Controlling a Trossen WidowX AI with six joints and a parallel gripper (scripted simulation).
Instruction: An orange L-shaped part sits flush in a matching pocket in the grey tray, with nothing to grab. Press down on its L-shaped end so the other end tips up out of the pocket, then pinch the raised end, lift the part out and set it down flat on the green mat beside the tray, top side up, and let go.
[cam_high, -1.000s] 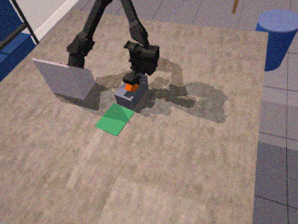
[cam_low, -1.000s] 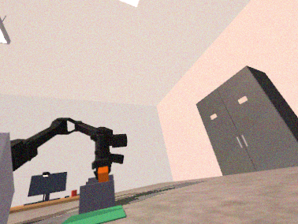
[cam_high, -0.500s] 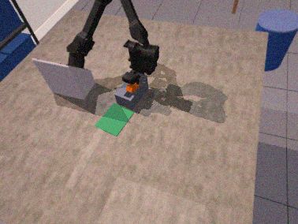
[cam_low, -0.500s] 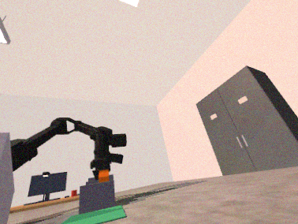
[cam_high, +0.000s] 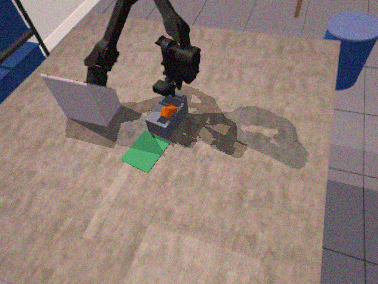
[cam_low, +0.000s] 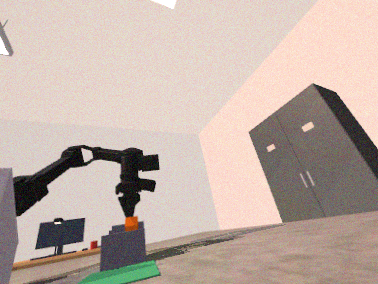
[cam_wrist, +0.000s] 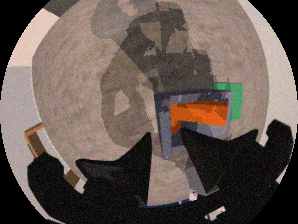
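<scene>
The orange L-shaped part lies 50 mm below my gripper tip, 40 mm to the right of it and 10 mm behind it. From my gripper tip the other things lie so: green mat (220 mm to the right, 110 mm below, 50 mm behind).
</scene>
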